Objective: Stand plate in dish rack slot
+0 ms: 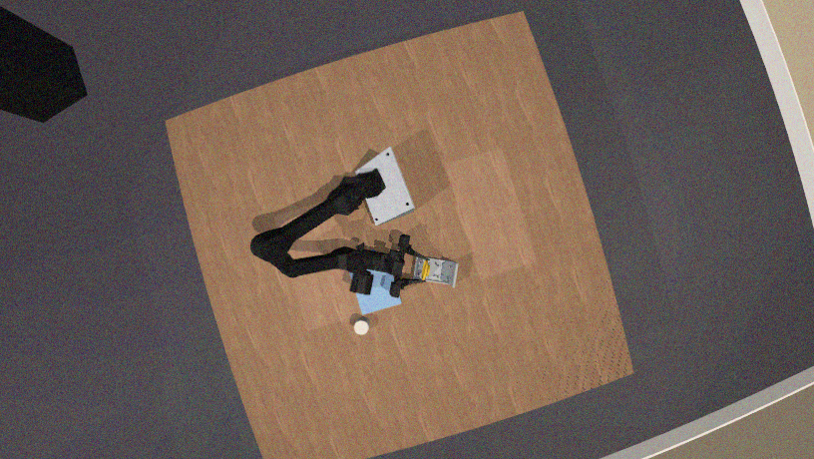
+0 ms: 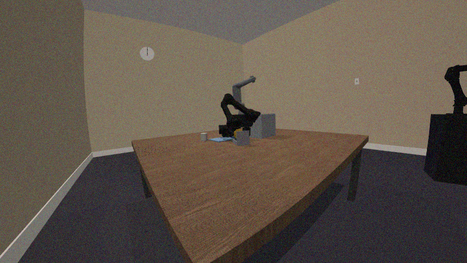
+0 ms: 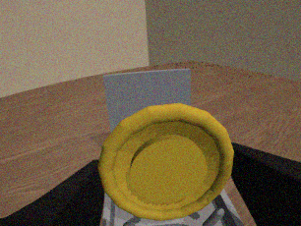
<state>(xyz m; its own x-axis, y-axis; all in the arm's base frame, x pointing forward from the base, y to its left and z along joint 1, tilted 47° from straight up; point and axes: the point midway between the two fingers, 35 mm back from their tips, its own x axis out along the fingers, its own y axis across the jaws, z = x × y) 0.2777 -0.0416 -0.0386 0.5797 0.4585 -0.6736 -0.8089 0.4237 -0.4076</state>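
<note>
Now: gripper tip 1 cm to the left of the plate. Also, from my gripper tip: dish rack (1 cm ahead, 2 cm to the left, 3 cm below); light blue mat (2 cm behind, 17 cm to the right, 5 cm below); blue spoon (12 cm behind, 16 cm to the right, 5 cm below).
</note>
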